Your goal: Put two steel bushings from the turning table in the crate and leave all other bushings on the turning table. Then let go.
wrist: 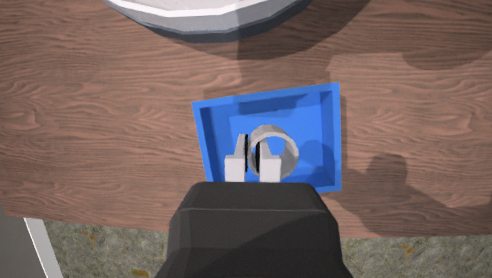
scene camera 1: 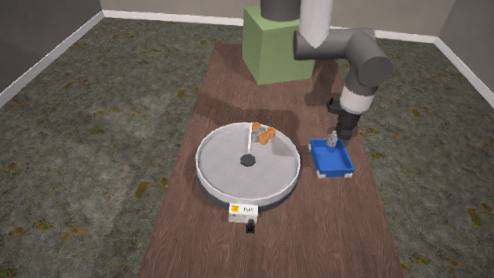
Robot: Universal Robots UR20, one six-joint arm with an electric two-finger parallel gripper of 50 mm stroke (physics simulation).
In view: my gripper (wrist: 251, 145) and a blue crate (wrist: 310, 115).
